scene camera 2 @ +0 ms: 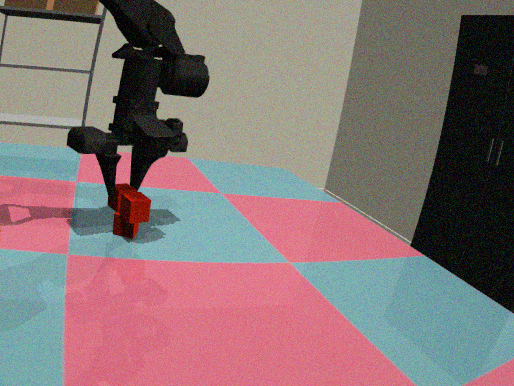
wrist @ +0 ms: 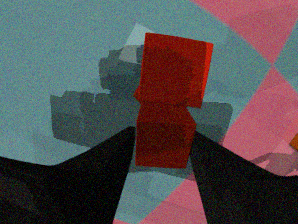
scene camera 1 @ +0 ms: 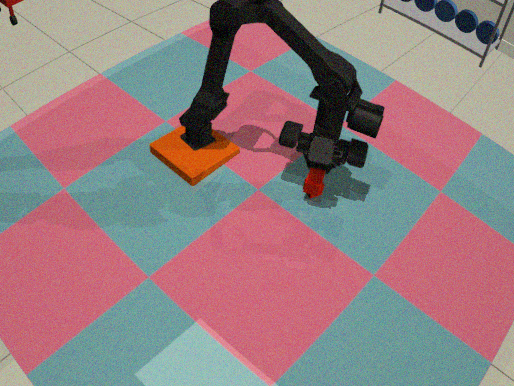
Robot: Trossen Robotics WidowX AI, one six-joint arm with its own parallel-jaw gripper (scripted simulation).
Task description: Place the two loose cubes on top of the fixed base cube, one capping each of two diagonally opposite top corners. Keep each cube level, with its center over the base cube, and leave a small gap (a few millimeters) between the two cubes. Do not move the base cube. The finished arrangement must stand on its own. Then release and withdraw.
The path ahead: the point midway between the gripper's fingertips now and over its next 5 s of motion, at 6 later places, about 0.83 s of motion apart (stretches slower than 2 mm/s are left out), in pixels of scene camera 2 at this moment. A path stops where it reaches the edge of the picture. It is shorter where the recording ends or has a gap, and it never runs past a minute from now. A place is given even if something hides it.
My gripper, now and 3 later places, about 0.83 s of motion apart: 121, 196; 122, 177; 124, 158; 121, 147
